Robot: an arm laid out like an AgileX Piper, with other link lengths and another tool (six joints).
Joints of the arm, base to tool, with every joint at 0 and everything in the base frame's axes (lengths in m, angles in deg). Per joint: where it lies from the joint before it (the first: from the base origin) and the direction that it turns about. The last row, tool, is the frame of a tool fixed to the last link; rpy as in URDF.
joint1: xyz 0 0 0.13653 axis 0 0 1
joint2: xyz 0 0 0 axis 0 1 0
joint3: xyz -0.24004 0 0.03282 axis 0 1 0
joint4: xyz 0.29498 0 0.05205 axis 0.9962 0 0.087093
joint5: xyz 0 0 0 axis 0 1 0
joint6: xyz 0.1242 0 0.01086 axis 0.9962 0 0.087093
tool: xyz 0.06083 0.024 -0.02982 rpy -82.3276 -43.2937 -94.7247
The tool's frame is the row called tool.
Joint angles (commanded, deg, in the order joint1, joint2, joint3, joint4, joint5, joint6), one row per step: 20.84, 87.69, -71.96, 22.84, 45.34, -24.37; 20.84, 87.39, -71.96, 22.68, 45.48, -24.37; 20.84, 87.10, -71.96, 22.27, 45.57, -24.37; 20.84, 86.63, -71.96, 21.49, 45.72, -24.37; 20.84, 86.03, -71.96, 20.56, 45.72, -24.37; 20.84, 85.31, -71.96, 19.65, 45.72, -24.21; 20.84, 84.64, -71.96, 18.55, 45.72, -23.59; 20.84, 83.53, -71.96, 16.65, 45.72, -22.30; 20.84, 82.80, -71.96, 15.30, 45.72, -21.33; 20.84, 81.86, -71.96, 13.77, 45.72, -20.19; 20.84, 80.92, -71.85, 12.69, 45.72, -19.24
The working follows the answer.
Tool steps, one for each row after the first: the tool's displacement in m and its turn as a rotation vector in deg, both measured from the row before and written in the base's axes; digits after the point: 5 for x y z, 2 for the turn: -0.00057, -0.00055, 0.00171, -0.08, -0.21, 0.08; -0.00024, -0.00114, 0.00140, -0.30, -0.33, 0.11; -0.00032, -0.00214, 0.00214, -0.59, -0.58, 0.19; 0.00012, -0.00250, 0.00304, -0.64, -0.89, 0.15; -0.00005, -0.00241, 0.00395, -0.51, -0.92, 0.01; 0.00009, -0.00258, 0.00358, -0.49, -0.75, -0.32; 0.00015, -0.00435, 0.00601, -0.73, -1.17, -0.75; 0.00015, -0.00306, 0.00394, -0.50, -0.77, -0.59; -0.00001, -0.00353, 0.00529, -0.49, -0.97, -0.72; -0.00071, -0.00267, 0.00491, -0.20, -0.80, -0.63
Tool pose at each row, in the base's axes (x y z in m, rotation vector in deg; rounded; the steps above come from the unrounded poses): 0.34128, 0.20339, 0.18803, -143.98, 15.59, -31.21; 0.34070, 0.20284, 0.18974, -143.98, 15.38, -31.47; 0.34046, 0.20170, 0.19115, -144.16, 15.06, -31.92; 0.34013, 0.19956, 0.19329, -144.53, 14.47, -32.72; 0.34025, 0.19706, 0.19632, -144.83, 13.81, -33.94; 0.34020, 0.19465, 0.20027, -144.99, 13.33, -35.22; 0.34029, 0.19206, 0.20385, -145.19, 13.35, -36.41; 0.34044, 0.18772, 0.20986, -145.48, 13.71, -38.36; 0.34059, 0.18466, 0.21381, -145.67, 14.07, -39.69; 0.34058, 0.18112, 0.21910, -145.77, 14.52, -41.33; 0.33987, 0.17845, 0.22401, -145.64, 15.00, -42.63

